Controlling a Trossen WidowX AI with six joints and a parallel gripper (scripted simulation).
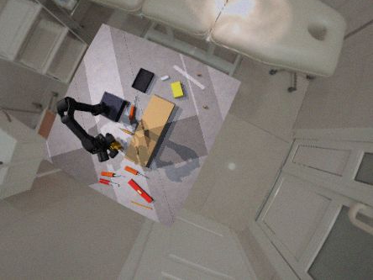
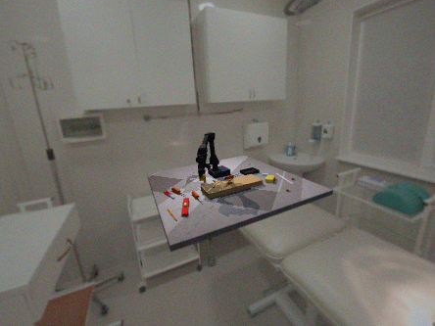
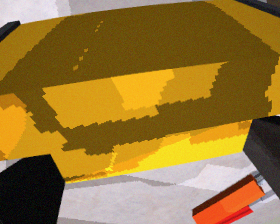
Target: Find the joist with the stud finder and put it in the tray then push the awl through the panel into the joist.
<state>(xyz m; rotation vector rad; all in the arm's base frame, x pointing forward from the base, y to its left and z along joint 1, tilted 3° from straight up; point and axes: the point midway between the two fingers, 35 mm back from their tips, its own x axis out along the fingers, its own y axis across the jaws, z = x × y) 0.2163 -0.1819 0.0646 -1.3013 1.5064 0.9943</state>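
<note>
Right now my gripper tip is 20 mm short of the yellow stud finder. Also, from my gripper tip: pencil (440 mm ahead, 260 mm to the right, 70 mm below); awl (140 mm to the left, 70 mm below, 20 mm behind); red level (370 mm ahead, 170 mm to the right, 60 mm below).
</note>
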